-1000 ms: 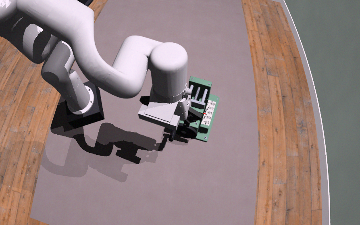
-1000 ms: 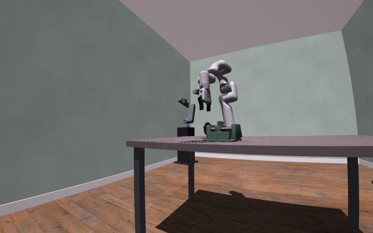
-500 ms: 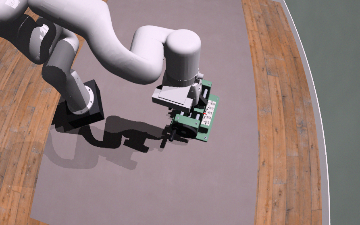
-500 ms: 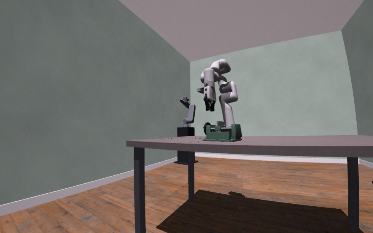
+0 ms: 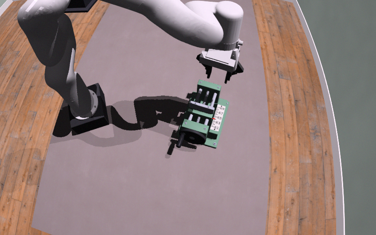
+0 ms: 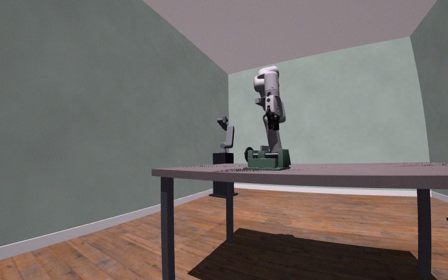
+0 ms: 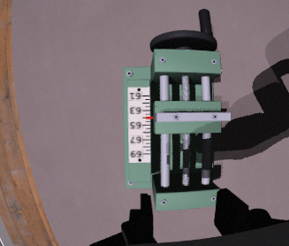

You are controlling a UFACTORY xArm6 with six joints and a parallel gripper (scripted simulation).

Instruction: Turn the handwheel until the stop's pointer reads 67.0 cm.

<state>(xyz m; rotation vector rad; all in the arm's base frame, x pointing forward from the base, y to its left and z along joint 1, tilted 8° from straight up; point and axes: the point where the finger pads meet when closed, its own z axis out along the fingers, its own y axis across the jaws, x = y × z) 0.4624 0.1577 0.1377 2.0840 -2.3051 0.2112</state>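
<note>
My gripper is now 7 cm past the black handwheel, 18 cm to the left of it and 14 cm above it. Also, from my hand: stop block (2 cm behind, 7 cm to the right, 13 cm below).
</note>
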